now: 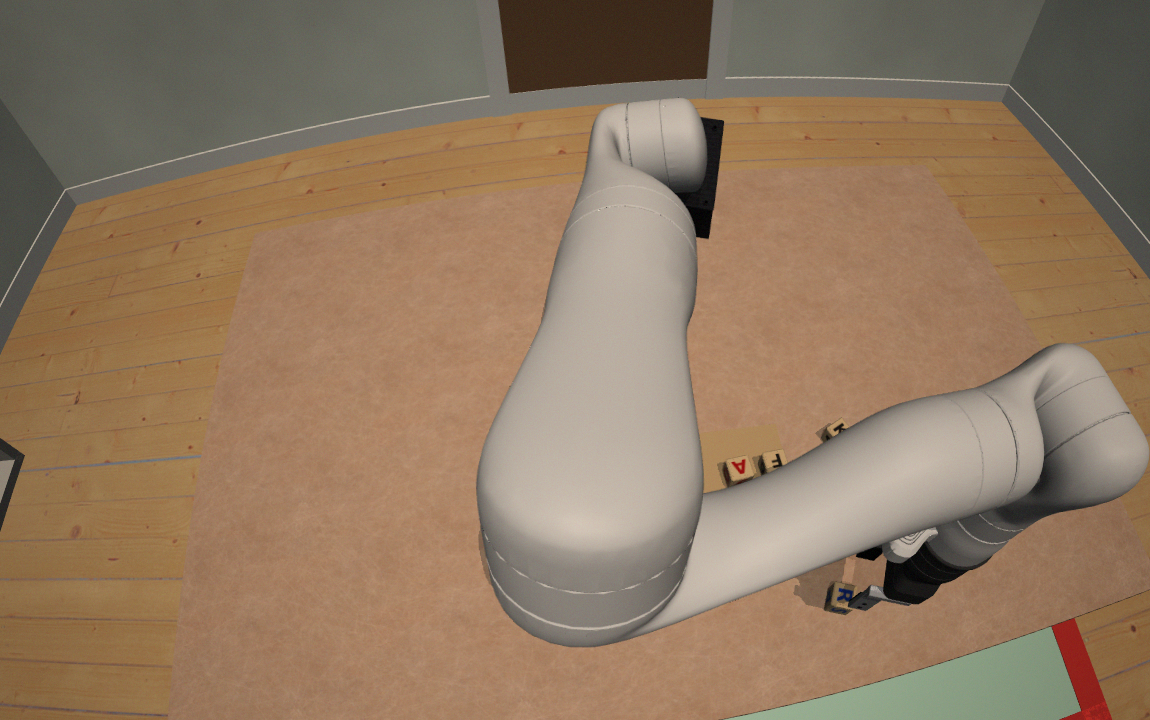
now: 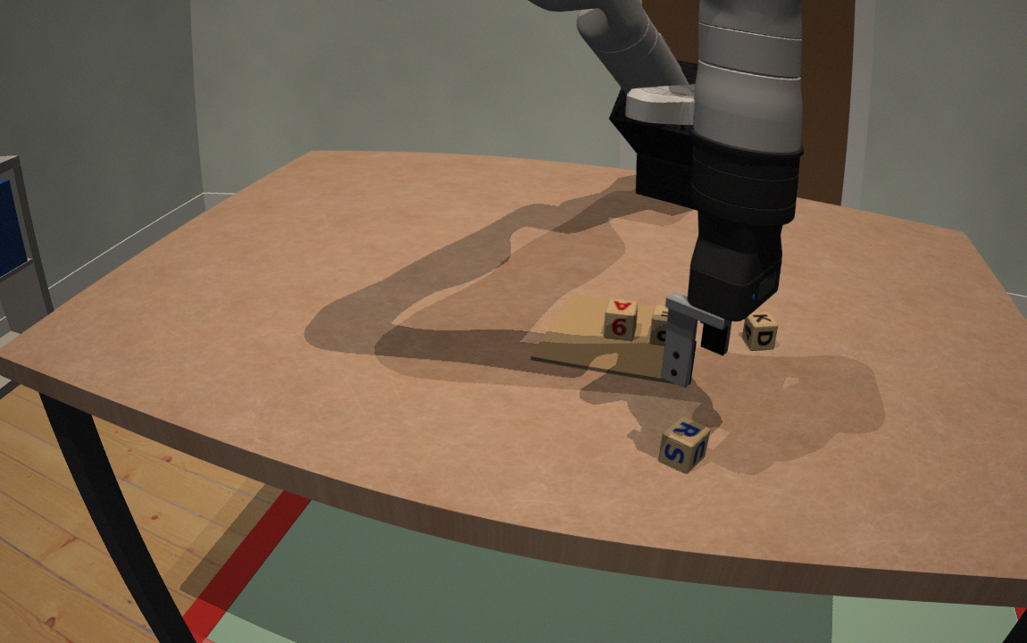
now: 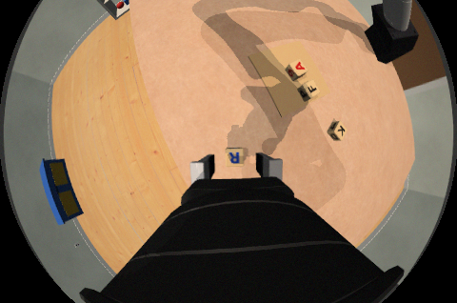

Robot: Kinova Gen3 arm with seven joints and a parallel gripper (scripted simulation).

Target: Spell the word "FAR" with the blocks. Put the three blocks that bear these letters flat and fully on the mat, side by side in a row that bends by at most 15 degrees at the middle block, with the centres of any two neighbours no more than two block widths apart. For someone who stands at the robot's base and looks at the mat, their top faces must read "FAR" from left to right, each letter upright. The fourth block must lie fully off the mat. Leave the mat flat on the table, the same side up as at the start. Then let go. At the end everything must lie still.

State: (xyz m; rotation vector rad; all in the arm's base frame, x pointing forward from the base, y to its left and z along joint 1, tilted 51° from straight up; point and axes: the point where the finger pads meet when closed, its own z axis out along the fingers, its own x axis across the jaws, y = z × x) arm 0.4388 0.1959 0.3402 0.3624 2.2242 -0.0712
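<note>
Now: the R block 9 cm below my hand. The rest, counted from my hand: F block: 18 cm behind, 4 cm to the right, 9 cm below; tan mat: 18 cm behind, 9 cm to the right, 10 cm below; K block: 21 cm behind, 6 cm to the left, 9 cm below.
</note>
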